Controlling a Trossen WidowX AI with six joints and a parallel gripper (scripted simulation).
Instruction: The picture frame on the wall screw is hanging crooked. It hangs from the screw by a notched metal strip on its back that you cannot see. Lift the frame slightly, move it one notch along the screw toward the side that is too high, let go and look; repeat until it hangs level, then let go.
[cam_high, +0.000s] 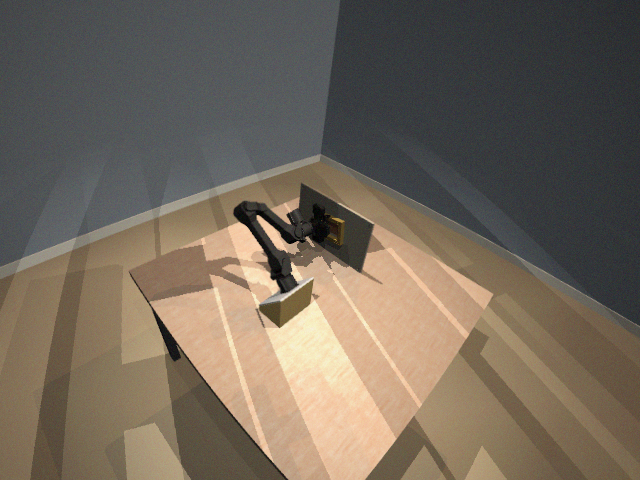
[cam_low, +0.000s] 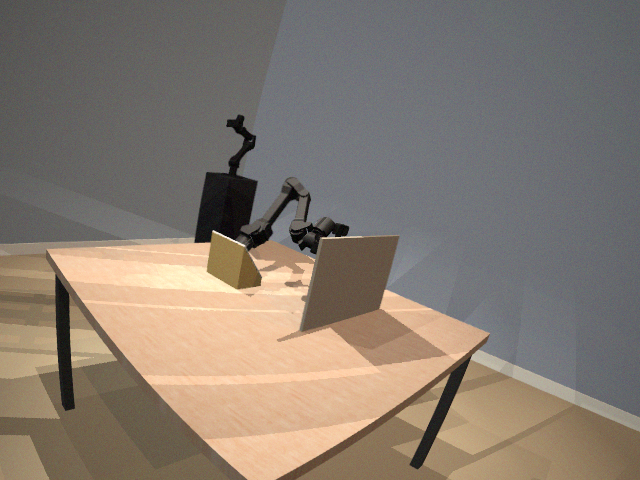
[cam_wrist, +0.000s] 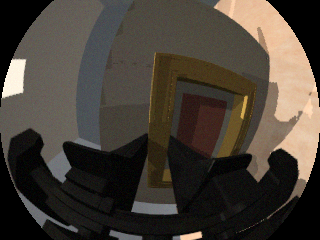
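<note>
My gripper tip is 1 cm to the left of the picture frame and 5 cm above it. The rest, counted from my gripper tip: wall panel (2 cm ahead, 7 cm below).
</note>
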